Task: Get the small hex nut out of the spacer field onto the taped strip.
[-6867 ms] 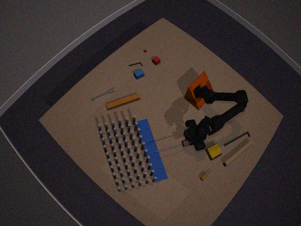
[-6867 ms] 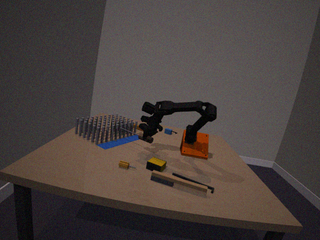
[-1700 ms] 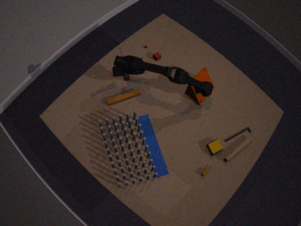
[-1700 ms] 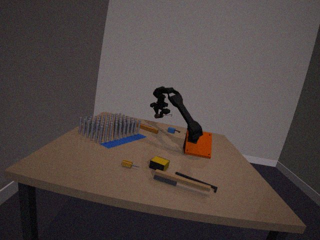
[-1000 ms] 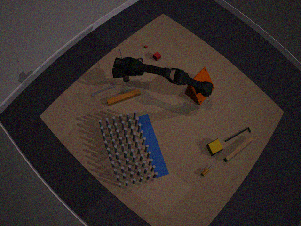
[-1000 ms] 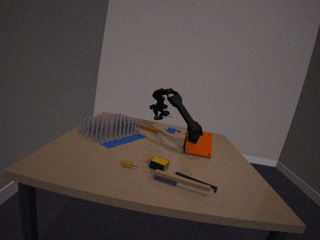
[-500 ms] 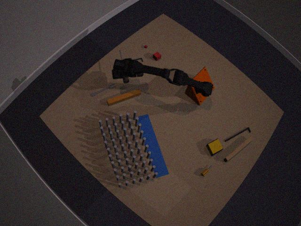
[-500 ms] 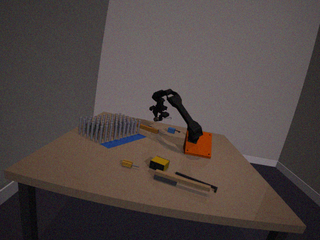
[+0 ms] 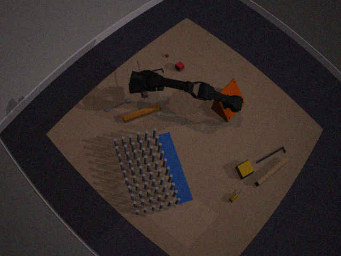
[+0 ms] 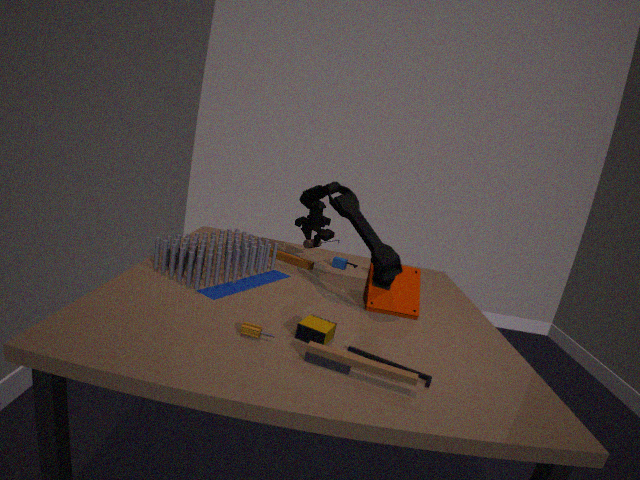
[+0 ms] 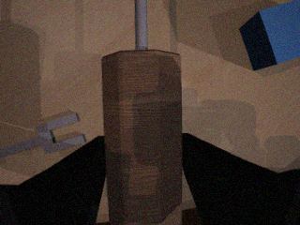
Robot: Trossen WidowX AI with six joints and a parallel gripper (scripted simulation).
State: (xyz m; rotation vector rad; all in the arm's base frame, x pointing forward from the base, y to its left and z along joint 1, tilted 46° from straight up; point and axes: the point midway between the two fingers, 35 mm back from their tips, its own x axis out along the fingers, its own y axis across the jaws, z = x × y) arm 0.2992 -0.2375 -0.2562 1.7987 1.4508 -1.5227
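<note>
Right now the metal pick tool is 5 cm behind my gripper tip and 9 cm to the right of it. Round my gripper tip: grey open-ended wrench (14 cm ahead, 5 cm to the right, 7 cm below); then blue block (14 cm behind, 6 cm below); then orange bar (8 cm ahead, 8 cm to the left, 6 cm below).
</note>
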